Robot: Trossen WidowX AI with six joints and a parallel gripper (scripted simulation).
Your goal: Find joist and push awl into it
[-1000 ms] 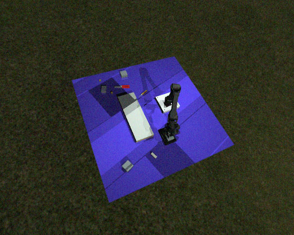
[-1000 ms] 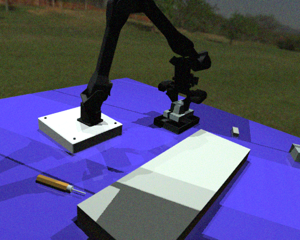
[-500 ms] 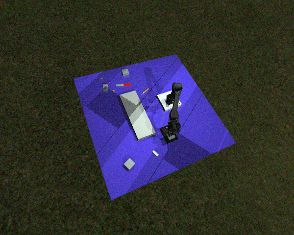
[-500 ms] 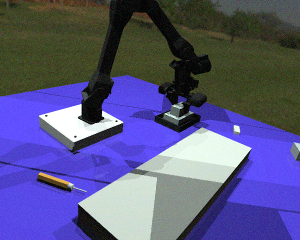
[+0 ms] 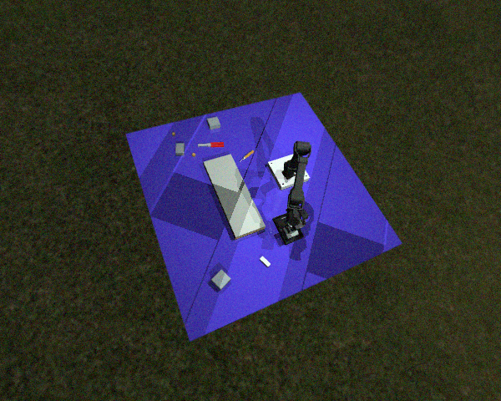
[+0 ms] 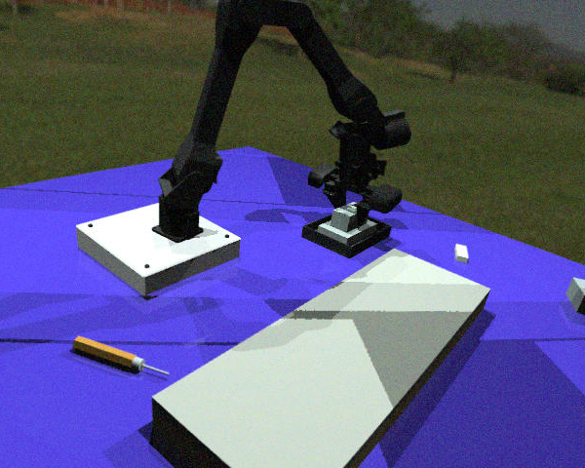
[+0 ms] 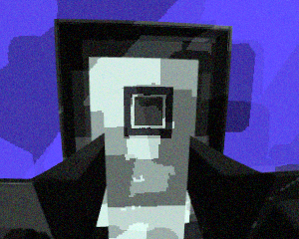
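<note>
Now: gripper tip 10 mm to the right of the stud finder and 20 mm below it. The rest, counted from my gripper tip: small white block (220 mm ahead, 90 mm to the left, 20 mm below); then tray (10 mm to the right, 20 mm below); then awl (20 mm behind, 550 mm to the right, 20 mm below).
</note>
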